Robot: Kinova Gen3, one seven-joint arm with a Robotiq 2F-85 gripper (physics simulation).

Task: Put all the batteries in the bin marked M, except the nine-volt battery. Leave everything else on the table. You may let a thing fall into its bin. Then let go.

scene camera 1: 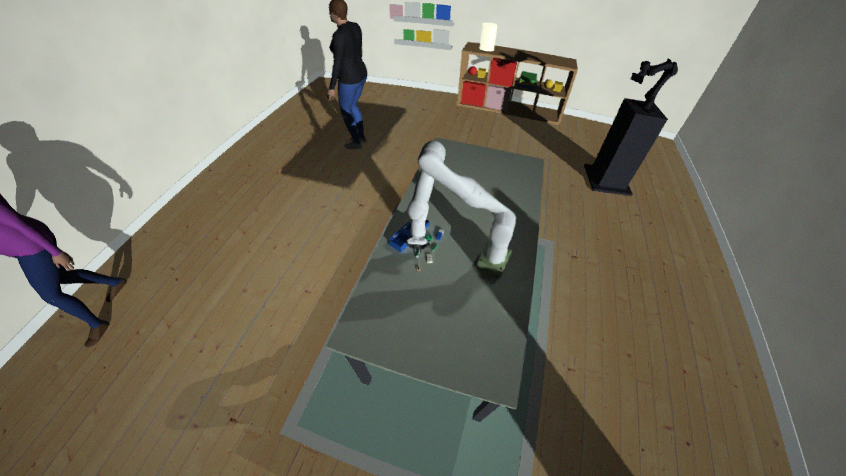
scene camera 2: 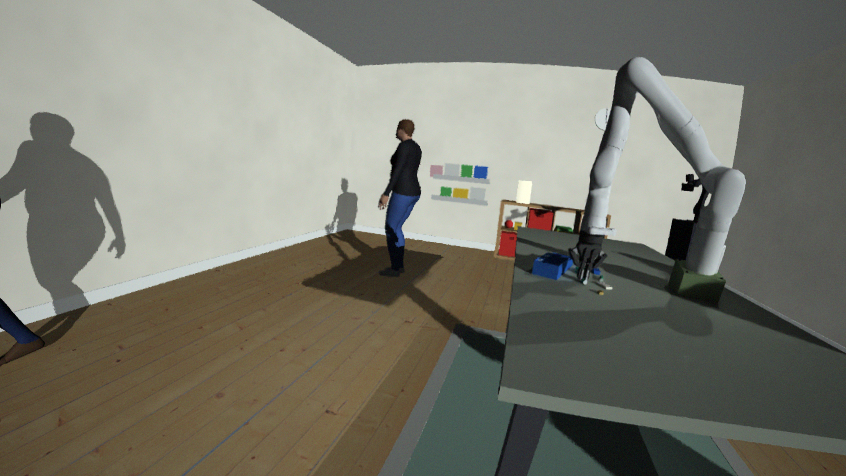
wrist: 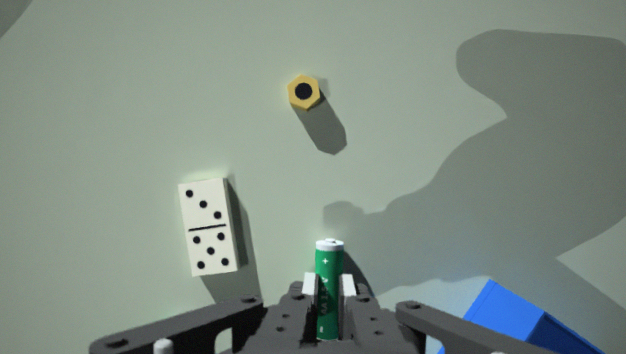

Note:
In view: the gripper [scene camera 2: 582, 280], a white domino [wrist: 207, 216], a brass hex nut [wrist: 303, 91], a green AA battery [wrist: 329, 253] and a blue divided bin tray [scene camera 2: 551, 265].
The gripper is seen too in the wrist view [wrist: 328, 291].

